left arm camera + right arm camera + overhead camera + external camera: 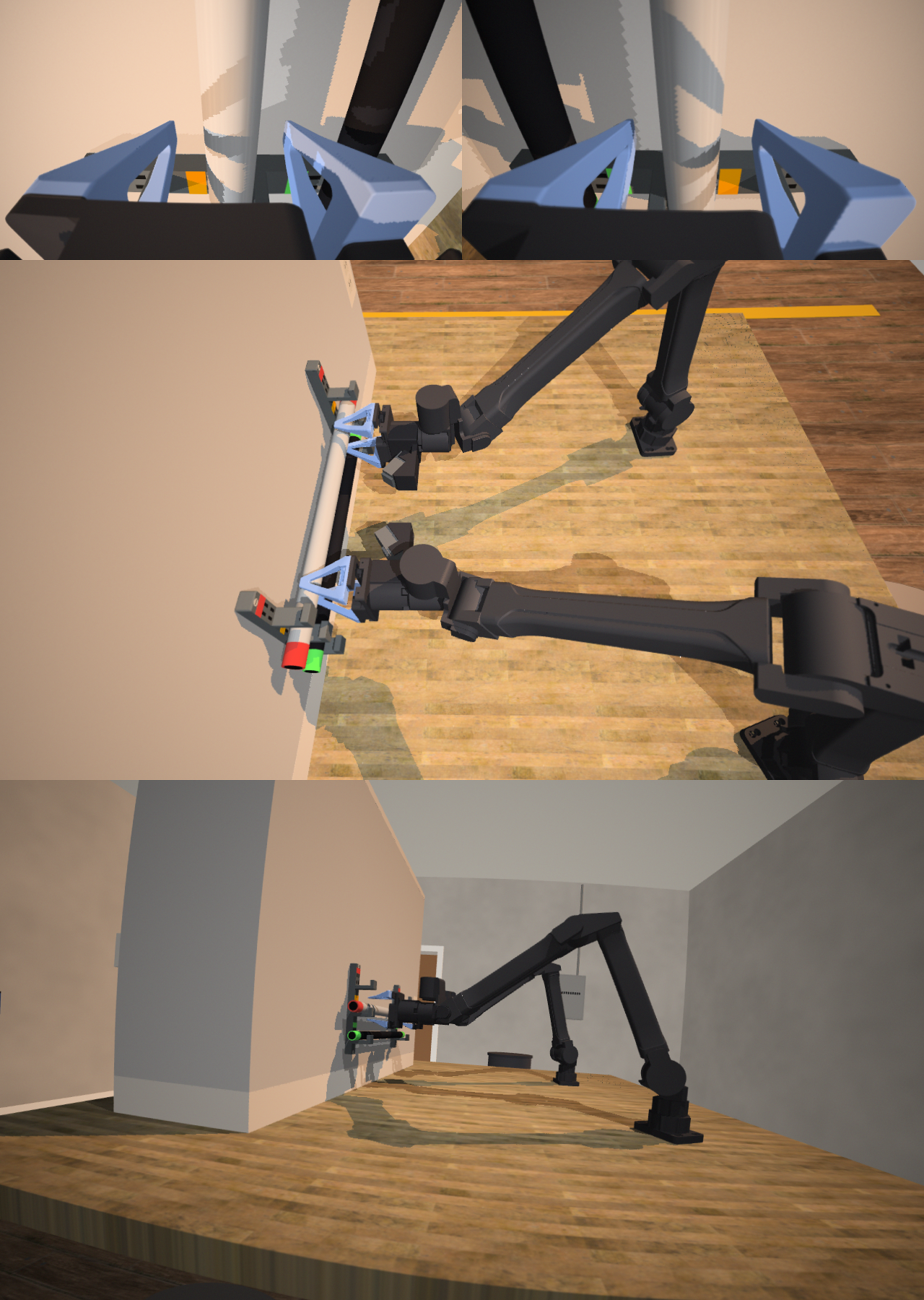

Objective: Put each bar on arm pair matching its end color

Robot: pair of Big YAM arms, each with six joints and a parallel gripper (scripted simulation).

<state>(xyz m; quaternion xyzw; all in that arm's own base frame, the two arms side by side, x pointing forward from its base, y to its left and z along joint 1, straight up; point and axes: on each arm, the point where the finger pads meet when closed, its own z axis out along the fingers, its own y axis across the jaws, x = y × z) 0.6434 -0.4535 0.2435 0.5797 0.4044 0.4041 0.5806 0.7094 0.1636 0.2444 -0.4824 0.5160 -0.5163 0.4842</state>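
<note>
The light bar lies 150 mm to the left of my right hand and 20 mm ahead of it. From my right hand the other things lie so: tan wall (210 mm above, 200 mm ahead, 120 mm to the left); then black bar (150 mm to the left, 80 mm below, 20 mm ahead).
Right now my left hand is 15 cm to the left of the light bar and 1 cm past it. From my left hand the other things lie so: tan wall: 21 cm above, 18 cm to the right, 17 cm ahead; black bar: 15 cm to the right, 8 cm below.
</note>
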